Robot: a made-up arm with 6 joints.
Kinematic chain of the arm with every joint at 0, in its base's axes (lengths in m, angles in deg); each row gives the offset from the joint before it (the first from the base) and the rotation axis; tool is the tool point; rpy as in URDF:
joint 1: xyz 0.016 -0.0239 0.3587 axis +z
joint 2: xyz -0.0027 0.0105 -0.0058 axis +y
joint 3: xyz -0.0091 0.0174 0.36 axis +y
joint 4: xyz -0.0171 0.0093 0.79 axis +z
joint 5: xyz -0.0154 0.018 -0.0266 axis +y
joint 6: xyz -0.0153 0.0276 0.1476 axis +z
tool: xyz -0.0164 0.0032 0.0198 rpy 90 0 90
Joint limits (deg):
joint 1: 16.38..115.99
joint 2: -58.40..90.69
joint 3: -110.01..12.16
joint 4: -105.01..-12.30
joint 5: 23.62..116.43
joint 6: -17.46..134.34
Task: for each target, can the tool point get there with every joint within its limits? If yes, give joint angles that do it. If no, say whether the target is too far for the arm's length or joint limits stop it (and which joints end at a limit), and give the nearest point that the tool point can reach.
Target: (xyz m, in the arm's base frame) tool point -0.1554 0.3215 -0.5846
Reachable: no: joint limits stop it (at a limit: joint 1, joint 2, joint 3, joint 4, joint 5) | nearest point -0.5031 -0.0908 -0.3732 | short by 0.579 m
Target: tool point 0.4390 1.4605 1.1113
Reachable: no: too far | nearest point 0.3332 1.0893 0.9220 | short by 0.430 m
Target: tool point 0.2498 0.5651 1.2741
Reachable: yes | joints 74.55 54.10 -35.08 -54.25 93.83 65.12
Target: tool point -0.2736 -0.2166 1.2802
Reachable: yes | joints 29.11 41.59 -88.99 -47.13 62.42 52.93
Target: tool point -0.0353 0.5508 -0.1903
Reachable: no: joint limits stop it (at a limit: joint 2, joint 3, joint 5, joint 6) | nearest point -0.0736 0.9795 0.0827 | short by 0.510 m
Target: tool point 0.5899 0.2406 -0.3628
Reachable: no: joint limits stop it (at a limit: joint 2, joint 3, joint 5, joint 6) | nearest point 0.9465 0.4050 0.0619 | short by 0.578 m
